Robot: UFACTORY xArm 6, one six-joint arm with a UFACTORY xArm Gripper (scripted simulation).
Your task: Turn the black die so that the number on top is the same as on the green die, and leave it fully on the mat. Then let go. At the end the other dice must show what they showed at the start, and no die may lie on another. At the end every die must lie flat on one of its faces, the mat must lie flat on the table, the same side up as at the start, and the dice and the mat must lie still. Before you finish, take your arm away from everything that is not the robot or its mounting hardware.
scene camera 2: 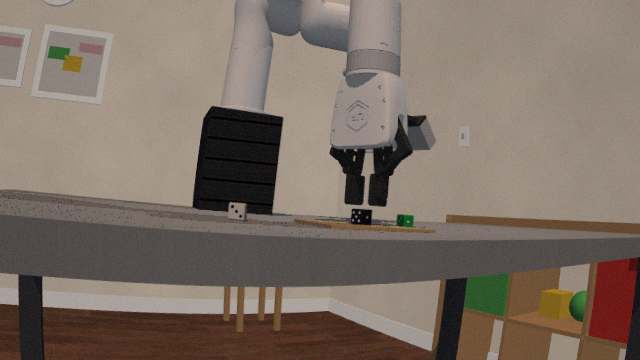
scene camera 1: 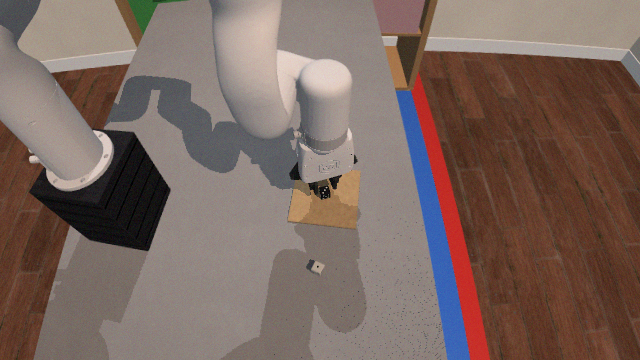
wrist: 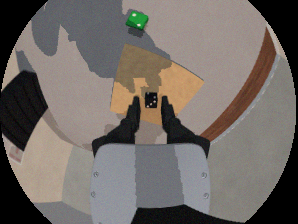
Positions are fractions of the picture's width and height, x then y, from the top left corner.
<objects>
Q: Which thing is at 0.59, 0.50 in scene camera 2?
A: My gripper.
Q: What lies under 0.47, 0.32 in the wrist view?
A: A mat.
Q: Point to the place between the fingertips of my gripper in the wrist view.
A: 0.51, 0.46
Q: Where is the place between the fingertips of my gripper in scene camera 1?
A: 0.51, 0.52
</objects>
